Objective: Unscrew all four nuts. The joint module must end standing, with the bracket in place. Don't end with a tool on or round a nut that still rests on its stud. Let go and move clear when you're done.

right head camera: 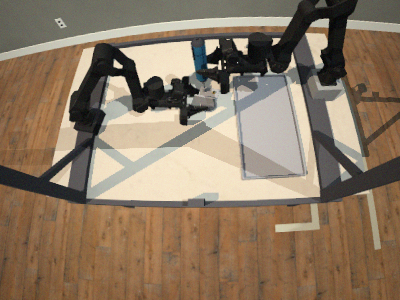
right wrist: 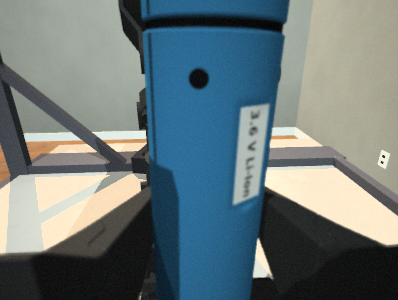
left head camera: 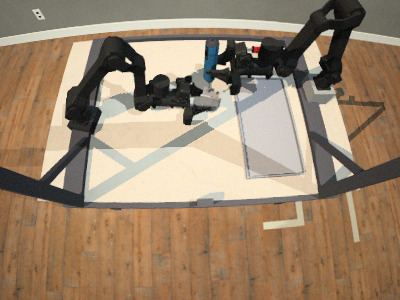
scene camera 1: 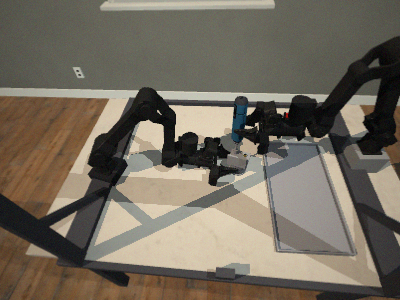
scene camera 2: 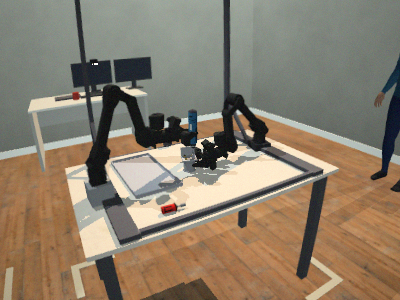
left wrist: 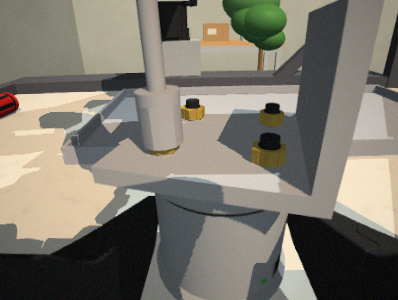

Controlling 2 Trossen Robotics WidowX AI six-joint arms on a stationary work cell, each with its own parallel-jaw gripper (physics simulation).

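Where they show: left gripper, between the fingertips: (scene camera 1: 237,163) (scene camera 2: 189,163) (left wrist: 221,204); right gripper, between the fingertips: (right head camera: 196,66) (right wrist: 204,194) (left head camera: 205,66) (scene camera 1: 233,126) (scene camera 2: 195,131); left arm's base, origin of its link: (right head camera: 87,118) (left head camera: 82,116) (scene camera 1: 106,166) (scene camera 2: 259,141); right arm's base, origin of its link: (right head camera: 326,78) (left head camera: 321,83) (scene camera 1: 368,147) (scene camera 2: 97,181) (left wrist: 173,40).
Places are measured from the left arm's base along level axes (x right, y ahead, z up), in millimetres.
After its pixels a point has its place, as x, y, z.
A blue electric screwdriver (left head camera: 211,60) {-161, 449, 210} (scene camera 1: 240,120) {-161, 452, 204} (scene camera 2: 192,127) {-199, 452, 192} (right wrist: 210,150) {-183, 465, 196} stands upright with its socket (left wrist: 161,117) {-172, 441, 42} over the near-left nut (left wrist: 163,151) {-174, 443, 30} in the left wrist view; a thin gold edge shows below the socket. The other three nuts (left wrist: 193,111) {-172, 478, 33} (left wrist: 271,117) {-139, 475, 33} (left wrist: 269,154) {-140, 440, 33} sit round black studs on the bracket plate. The grey L-shaped bracket (left wrist: 327,100) {-129, 431, 52} rests on top of the upright joint module (left wrist: 220,250) {-153, 436, -3}. My left gripper (left wrist: 221,204) {-157, 463, -5} is shut on the joint module, one finger on each side. My right gripper (right wrist: 204,194) {-176, 431, 161} is shut on the screwdriver's blue body.
A shallow grey tray (left head camera: 270,130) {-99, 706, -34} (scene camera 2: 142,175) {-155, 697, -34} lies beside the module, below my right arm in the left head view. A red tool (scene camera 2: 170,208) {-503, 625, -16} (left wrist: 7,105) {-480, 637, -22} lies on the table near its edge in scene camera 2. Dark frame rails edge the table.
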